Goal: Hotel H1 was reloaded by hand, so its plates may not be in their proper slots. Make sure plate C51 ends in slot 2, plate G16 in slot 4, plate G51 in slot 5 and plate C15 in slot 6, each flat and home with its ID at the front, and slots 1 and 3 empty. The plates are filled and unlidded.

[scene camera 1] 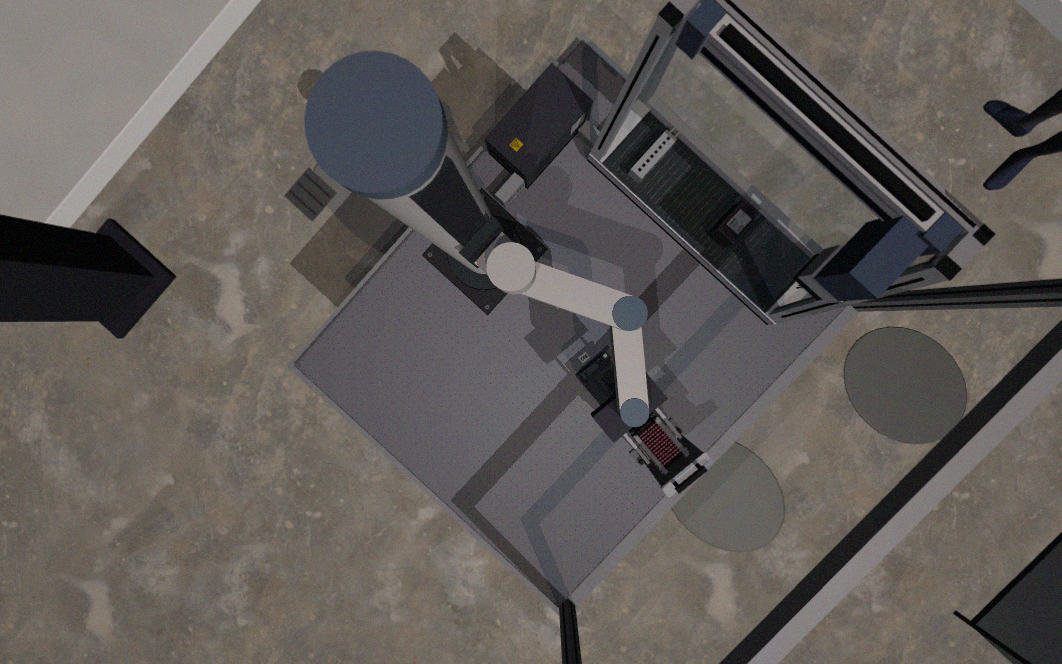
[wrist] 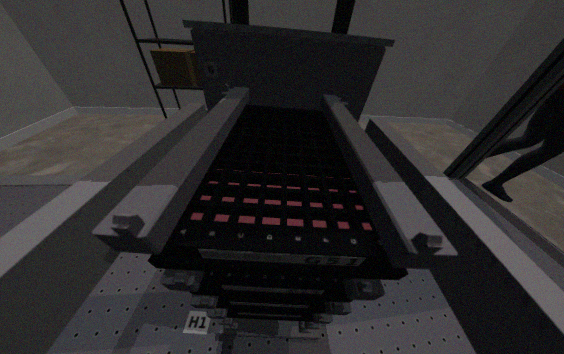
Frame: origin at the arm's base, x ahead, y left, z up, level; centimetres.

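Seen in the pictures: gripper, fingertip midpoint: (scene camera 1: pixel 663 449) (wrist: pixel 286 126).
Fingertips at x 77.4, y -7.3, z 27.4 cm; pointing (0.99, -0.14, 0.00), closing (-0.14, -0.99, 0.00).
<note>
Pixels of each thing's top centre, then the offset from my fingertips to it. "spot": a spot on its surface instead.
- Plate G51, middle of its top: (wrist: pixel 285 144) (scene camera 1: pixel 659 444) dx -1.6, dy +0.2, dz -0.4 cm
- dark station, middle of its top: (scene camera 1: pixel 607 385) dx -18.5, dy +2.5, dz -19.1 cm
- dark box with a yellow label, surface spot: (scene camera 1: pixel 548 117) spot: dx -87.6, dy +49.7, dz -14.6 cm
Hotel H1 (scene camera 1: pixel 702 460) (wrist: pixel 290 67) stands near the table's front edge, its tag "H1" (wrist: pixel 197 322) showing low in the wrist view. Plate G51 (scene camera 1: pixel 660 443) (wrist: pixel 272 221), black with pink-filled wells, looks level, with its ID at the front. My gripper (scene camera 1: pixel 657 438) (wrist: pixel 286 126) is shut on it, with a finger along each long side. The plate is inside the hotel, just below the top pair of rails, which hide its side edges. Whether it touches the rails beneath is unclear. Below it, more plate fronts (wrist: pixel 272 290) show in the stack; their IDs are unreadable.
A dark station (scene camera 1: pixel 599 371) stands behind the hotel, partly under the arm. A framed glass enclosure (scene camera 1: pixel 704 203) and a dark box with a yellow label (scene camera 1: pixel 548 117) stand at the far side. A person's legs (wrist: pixel 520 130) show at the right.
</note>
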